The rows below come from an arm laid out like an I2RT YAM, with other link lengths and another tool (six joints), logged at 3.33 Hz.
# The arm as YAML. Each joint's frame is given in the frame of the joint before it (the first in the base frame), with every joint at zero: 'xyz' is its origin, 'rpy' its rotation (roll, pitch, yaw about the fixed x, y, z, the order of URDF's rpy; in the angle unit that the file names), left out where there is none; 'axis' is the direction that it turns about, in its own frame. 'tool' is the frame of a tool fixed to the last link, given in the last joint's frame.
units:
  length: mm
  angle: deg
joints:
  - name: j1
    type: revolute
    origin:
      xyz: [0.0, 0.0, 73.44]
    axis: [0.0, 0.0, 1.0]
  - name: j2
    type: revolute
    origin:
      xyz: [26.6, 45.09, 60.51]
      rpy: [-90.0, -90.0, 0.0]
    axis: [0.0, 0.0, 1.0]
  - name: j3
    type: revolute
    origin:
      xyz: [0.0, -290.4, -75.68]
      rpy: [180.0, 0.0, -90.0]
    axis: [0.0, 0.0, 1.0]
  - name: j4
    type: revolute
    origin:
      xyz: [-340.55, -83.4, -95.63]
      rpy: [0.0, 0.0, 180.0]
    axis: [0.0, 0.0, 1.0]
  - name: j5
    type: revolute
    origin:
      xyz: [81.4, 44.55, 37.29]
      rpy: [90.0, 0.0, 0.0]
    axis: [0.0, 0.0, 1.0]
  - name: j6
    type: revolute
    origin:
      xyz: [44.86, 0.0, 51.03]
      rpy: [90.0, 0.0, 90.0]
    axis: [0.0, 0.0, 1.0]
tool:
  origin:
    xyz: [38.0, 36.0, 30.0]
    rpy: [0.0, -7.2, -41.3]
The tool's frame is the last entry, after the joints.
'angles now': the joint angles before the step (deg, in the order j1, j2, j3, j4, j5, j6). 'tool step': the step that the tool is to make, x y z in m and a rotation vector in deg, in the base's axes. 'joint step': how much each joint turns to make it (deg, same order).
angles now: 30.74, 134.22, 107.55, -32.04, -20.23, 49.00
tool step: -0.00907, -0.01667, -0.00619, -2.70, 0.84, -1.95
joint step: -0.69, -2.33, -4.42, 0.05, 2.28, 0.14
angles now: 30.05, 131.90, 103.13, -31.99, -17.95, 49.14
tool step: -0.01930, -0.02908, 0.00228, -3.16, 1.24, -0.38
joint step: -1.25, -5.15, -7.22, -1.10, 1.49, -1.85
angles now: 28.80, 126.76, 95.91, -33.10, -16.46, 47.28
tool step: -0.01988, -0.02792, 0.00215, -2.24, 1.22, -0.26
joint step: -1.37, -5.04, -6.95, -0.68, 0.81, -1.66
